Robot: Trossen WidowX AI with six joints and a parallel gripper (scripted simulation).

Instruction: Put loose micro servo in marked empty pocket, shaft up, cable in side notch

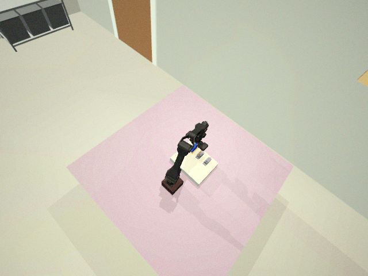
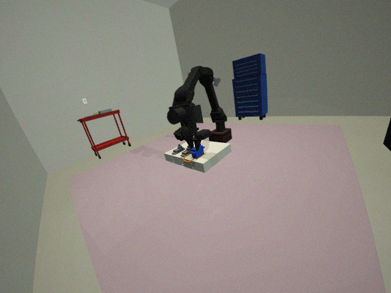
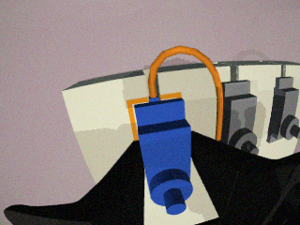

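The white deck is 130 mm behind my gripper tip, 70 mm to the right of it and 60 mm below it.
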